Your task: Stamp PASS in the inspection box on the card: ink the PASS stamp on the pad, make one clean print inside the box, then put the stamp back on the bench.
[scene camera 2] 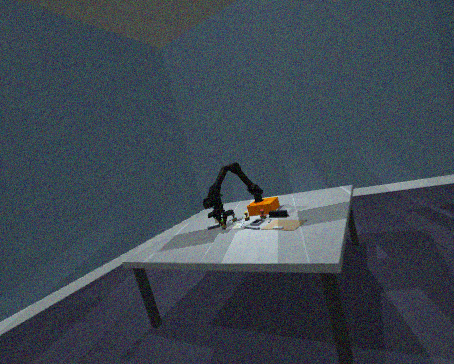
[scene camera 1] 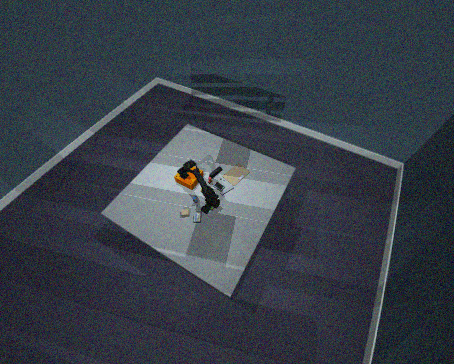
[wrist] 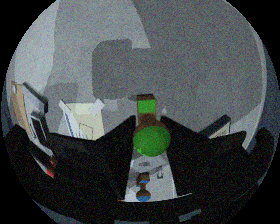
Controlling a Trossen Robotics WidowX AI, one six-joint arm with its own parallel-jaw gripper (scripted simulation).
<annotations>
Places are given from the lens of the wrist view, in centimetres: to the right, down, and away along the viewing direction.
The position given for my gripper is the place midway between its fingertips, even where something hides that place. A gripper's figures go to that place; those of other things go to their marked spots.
my gripper (wrist: 148, 119): 1, 1, 10
green-knob stamp (wrist: 151, 137): 1, 2, 6
</annotations>
